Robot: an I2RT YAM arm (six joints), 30 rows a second.
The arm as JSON. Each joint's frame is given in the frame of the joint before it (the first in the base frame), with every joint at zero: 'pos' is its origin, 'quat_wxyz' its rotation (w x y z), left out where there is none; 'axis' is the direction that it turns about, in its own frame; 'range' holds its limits. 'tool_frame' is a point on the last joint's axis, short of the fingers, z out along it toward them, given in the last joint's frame.
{
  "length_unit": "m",
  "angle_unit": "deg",
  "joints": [
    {
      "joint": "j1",
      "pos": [
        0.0,
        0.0,
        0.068
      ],
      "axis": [
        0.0,
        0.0,
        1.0
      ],
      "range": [
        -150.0,
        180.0
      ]
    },
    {
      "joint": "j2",
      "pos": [
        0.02,
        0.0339,
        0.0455
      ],
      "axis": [
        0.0,
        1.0,
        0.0
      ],
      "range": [
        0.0,
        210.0
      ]
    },
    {
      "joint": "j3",
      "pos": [
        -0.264,
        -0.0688,
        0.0
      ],
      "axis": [
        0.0,
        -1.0,
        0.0
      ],
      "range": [
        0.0,
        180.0
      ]
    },
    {
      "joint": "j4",
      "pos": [
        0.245,
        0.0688,
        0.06
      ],
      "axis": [
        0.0,
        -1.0,
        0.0
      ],
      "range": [
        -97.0,
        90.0
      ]
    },
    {
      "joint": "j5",
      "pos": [
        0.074,
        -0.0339,
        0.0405
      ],
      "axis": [
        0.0,
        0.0,
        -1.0
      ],
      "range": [
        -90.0,
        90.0
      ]
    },
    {
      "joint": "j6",
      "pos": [
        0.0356,
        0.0,
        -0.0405
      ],
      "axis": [
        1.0,
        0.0,
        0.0
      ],
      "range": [
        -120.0,
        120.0
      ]
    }
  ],
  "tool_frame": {
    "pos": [
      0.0,
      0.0,
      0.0
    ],
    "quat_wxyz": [
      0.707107,
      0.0,
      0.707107,
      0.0
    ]
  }
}
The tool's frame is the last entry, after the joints.
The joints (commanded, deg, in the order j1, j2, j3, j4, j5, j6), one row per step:
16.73 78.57 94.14 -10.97 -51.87 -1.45
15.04 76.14 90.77 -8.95 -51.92 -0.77
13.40 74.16 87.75 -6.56 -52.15 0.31
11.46 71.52 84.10 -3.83 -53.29 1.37
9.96 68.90 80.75 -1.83 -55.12 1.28
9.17 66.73 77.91 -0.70 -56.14 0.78
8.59 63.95 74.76 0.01 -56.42 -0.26
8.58 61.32 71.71 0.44 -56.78 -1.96
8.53 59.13 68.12 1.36 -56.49 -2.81
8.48 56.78 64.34 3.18 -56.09 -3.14
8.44 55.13 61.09 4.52 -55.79 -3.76
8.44 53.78 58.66 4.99 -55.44 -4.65
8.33 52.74 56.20 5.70 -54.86 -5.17
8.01 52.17 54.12 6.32 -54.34 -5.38
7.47 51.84 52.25 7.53 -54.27 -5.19
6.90 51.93 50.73 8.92 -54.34 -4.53
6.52 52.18 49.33 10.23 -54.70 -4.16
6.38 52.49 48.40 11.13 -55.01 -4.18
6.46 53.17 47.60 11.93 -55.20 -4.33
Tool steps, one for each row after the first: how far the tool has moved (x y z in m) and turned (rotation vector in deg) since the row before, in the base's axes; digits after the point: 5 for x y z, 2 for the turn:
-0.00572 -0.01016 -0.00428 0.55 -0.41 -1.60
-0.00416 -0.00896 -0.00415 0.74 -0.33 -1.34
-0.00756 -0.01031 -0.00479 0.66 -0.75 -0.72
-0.00917 -0.00774 -0.00505 -0.09 -1.38 0.30
-0.00763 -0.00429 -0.00579 -0.31 -0.94 0.16
-0.01043 -0.00390 -0.00630 -0.43 -1.29 -0.41
-0.01008 -0.00144 -0.00727 -0.76 -1.56 0.17
-0.00588 -0.00117 -0.01141 -0.37 -0.29 -0.42
-0.00658 -0.00131 -0.01091 -0.01 -0.67 -0.48
-0.00350 -0.00077 -0.01124 -0.25 -0.29 -0.40
-0.00309 -0.00058 -0.00906 -0.41 -0.19 -0.43
-0.00128 -0.00077 -0.00992 -0.24 0.25 -0.73
0.00062 -0.00120 -0.00939 -0.14 0.71 -0.85
0.00118 -0.00172 -0.00802 0.05 0.50 -0.59
0.00249 -0.00163 -0.00701 0.27 0.80 -0.45
0.00259 -0.00089 -0.00698 0.09 0.66 0.01
0.00212 -0.00014 -0.00507 -0.09 0.32 0.17
0.00344 0.00074 -0.00567 -0.17 0.54 0.26

